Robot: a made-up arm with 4 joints.
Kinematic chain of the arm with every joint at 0, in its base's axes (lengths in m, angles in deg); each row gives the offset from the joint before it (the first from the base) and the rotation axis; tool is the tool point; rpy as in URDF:
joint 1: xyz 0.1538 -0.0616 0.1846 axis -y
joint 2: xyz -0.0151 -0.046 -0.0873 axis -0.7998 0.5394 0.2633
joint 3: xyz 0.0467 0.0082 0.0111 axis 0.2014 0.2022 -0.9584
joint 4: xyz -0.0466 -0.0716 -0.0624 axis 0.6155 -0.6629 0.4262
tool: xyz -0.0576 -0.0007 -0.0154 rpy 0 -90 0
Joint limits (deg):
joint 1: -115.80..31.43
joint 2: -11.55..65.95
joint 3: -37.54..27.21
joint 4: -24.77..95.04
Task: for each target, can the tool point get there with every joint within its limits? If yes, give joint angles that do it. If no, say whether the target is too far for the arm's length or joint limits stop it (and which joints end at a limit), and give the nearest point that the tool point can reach.
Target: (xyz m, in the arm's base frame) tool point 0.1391 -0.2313 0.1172
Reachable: yes | joints 0.73 51.15 -21.64 6.93
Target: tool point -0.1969 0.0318 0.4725
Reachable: no: too far | nearest point -0.0021 -0.0951 0.3126 | short by 0.282 m
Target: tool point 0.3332 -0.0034 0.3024
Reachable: no: joint limits stop it (at a limit: joint 1, joint 2, joint 3, joint 4) | nearest point 0.1418 -0.1386 0.2971 | short by 0.234 m
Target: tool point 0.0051 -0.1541 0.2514
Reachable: yes | joints -74.38 25.23 22.19 12.13
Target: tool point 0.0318 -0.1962 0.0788
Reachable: yes | joints -24.23 14.78 -1.34 24.21
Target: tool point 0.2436 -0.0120 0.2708
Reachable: no: joint limits stop it (at a limit: joint 1, joint 2, joint 3, joint 4) | nearest point 0.1418 -0.1386 0.2971 | short by 0.165 m
